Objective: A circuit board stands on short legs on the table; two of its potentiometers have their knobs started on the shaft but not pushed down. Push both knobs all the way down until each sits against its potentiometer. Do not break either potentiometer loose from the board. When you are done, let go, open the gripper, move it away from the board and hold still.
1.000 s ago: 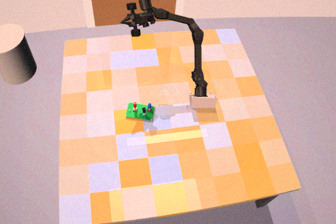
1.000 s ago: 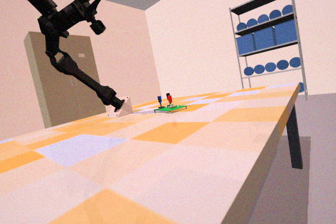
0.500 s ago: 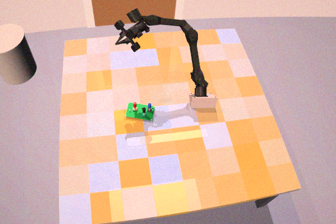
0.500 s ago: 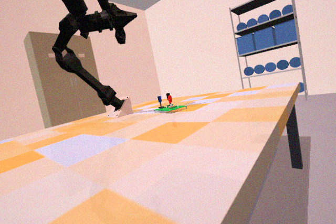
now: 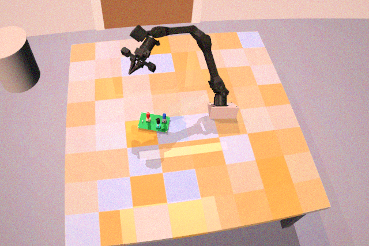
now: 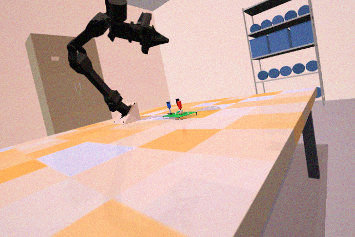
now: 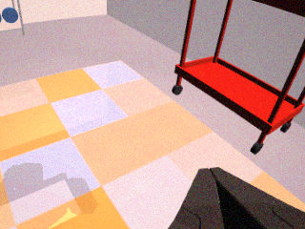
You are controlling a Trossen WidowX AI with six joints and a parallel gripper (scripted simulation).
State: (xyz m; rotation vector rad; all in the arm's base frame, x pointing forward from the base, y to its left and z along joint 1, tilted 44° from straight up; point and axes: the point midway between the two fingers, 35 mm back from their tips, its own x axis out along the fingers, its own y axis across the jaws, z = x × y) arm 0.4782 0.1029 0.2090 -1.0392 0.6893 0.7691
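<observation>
Right now my gripper tip is 240 mm above the black knob, 130 mm past it and 120 mm to the right of it. Also, from my gripper tip: red knob 250 mm below, 80 mm to the left, 80 mm behind.
</observation>
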